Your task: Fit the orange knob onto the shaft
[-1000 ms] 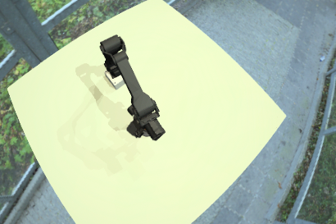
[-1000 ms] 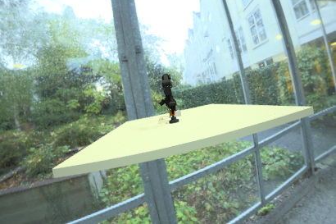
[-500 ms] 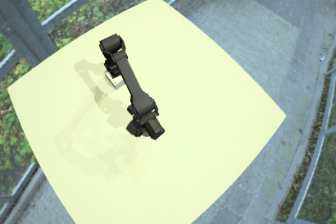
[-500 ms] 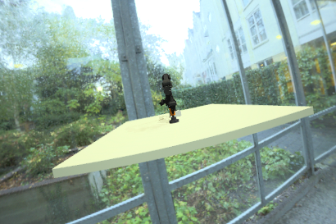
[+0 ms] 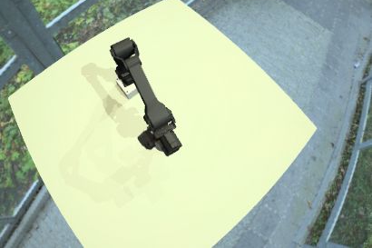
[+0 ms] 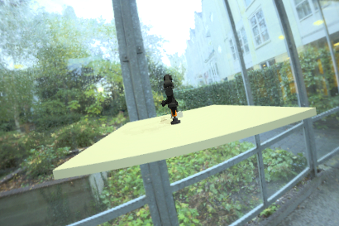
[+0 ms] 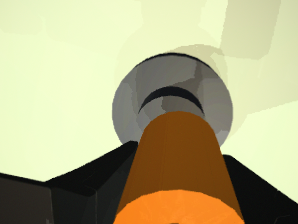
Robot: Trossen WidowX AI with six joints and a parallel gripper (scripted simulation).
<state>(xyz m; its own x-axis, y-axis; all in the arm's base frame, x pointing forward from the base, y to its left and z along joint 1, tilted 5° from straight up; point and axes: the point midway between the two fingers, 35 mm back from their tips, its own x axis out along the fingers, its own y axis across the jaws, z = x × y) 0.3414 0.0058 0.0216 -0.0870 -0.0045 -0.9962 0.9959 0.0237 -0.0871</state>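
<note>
My gripper tip is now 2 cm below the orange knob. From my gripper tip the other things lie so: pedestal 4 cm below, 1 cm ahead.
</note>
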